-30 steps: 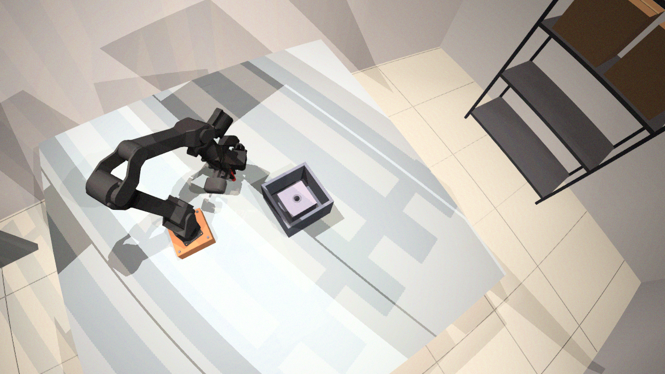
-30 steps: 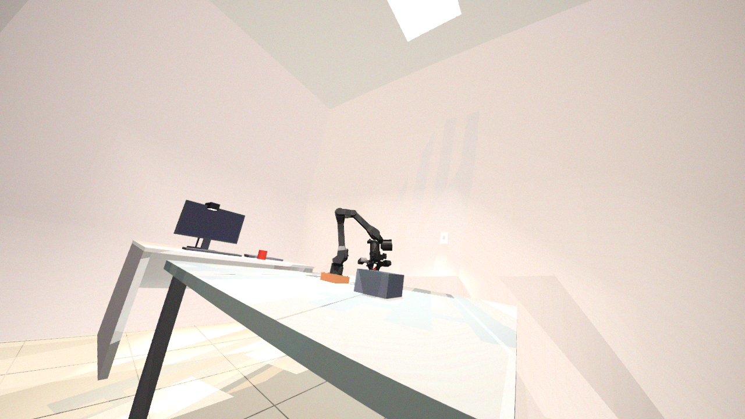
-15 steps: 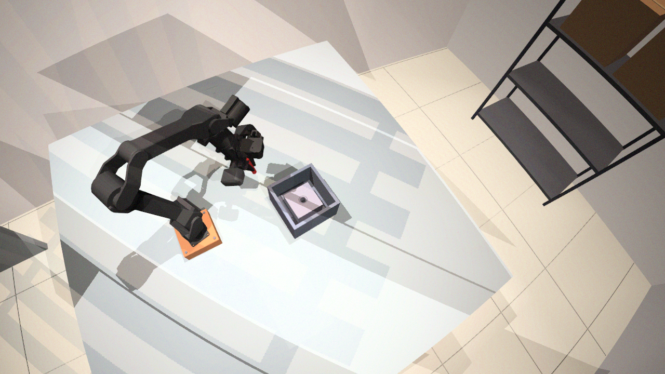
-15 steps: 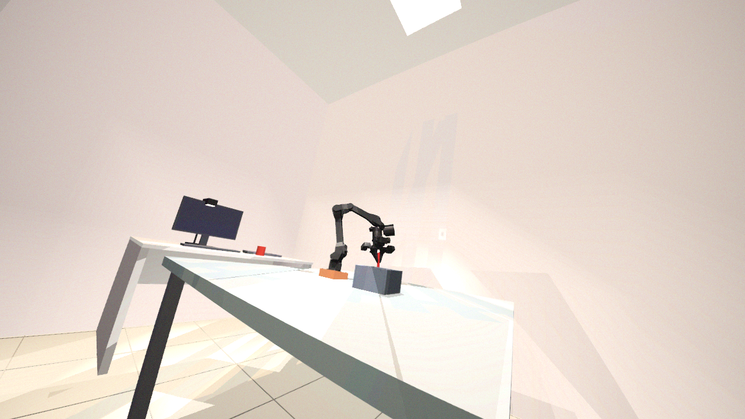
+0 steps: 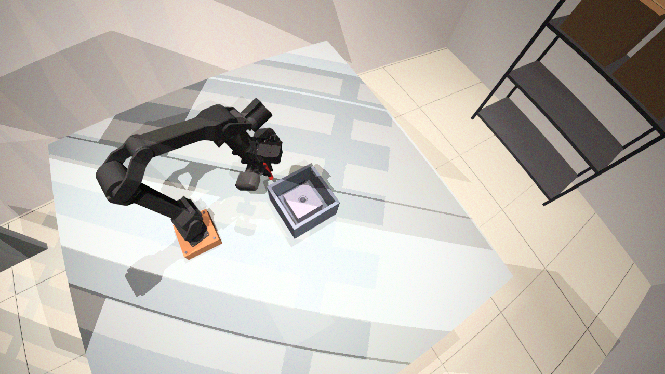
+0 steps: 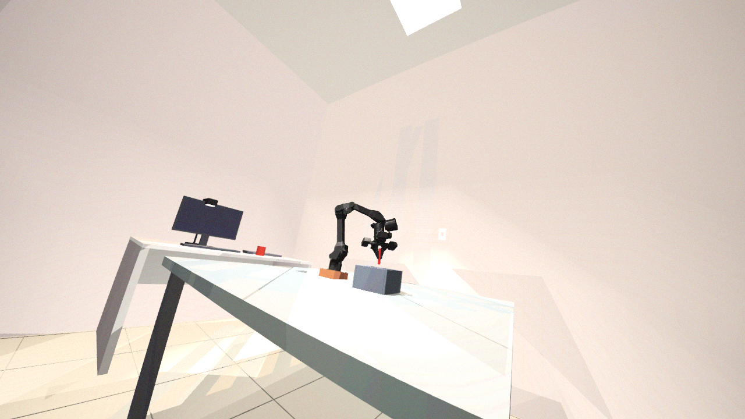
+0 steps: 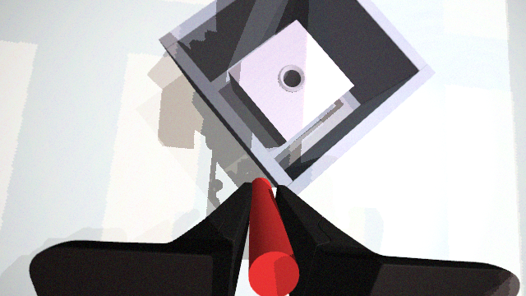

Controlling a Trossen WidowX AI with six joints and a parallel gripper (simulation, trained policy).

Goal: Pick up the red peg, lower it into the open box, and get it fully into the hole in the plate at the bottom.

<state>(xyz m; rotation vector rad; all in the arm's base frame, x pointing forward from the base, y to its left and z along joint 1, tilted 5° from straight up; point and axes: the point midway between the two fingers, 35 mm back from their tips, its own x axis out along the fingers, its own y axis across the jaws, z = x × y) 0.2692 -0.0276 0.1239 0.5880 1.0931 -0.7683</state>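
The red peg is 10 mm behind my gripper tip, 10 mm to the left of it and 10 mm above it. The rest, counted from my gripper tip: dark box (40 mm ahead, 100 mm to the right, 110 mm below); then pale plate (40 mm ahead, 100 mm to the right, 90 mm below).
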